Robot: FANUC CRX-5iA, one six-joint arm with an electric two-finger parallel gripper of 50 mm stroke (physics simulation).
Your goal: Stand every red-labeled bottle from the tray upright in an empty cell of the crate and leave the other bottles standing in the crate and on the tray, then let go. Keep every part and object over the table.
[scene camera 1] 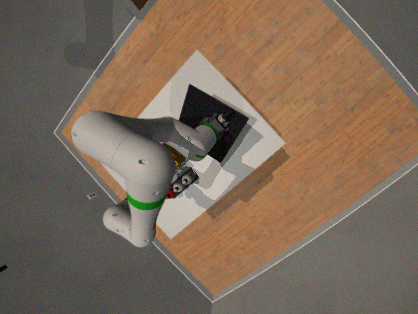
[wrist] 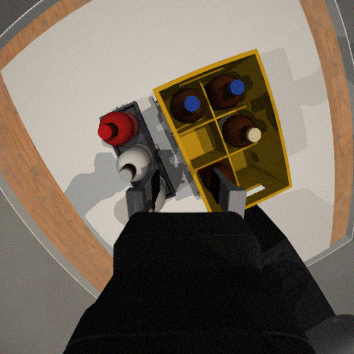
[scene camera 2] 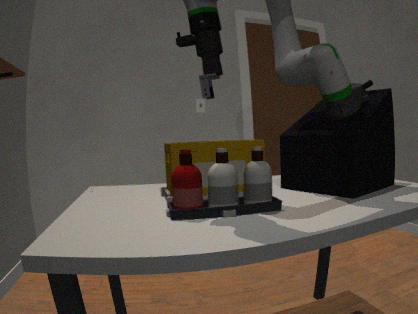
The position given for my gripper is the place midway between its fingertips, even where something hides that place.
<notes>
I see my gripper [scene camera 2: 208, 98] and a cream-capped bottle [wrist: 239, 130].
My gripper also shows in the wrist view [wrist: 184, 179].
</notes>
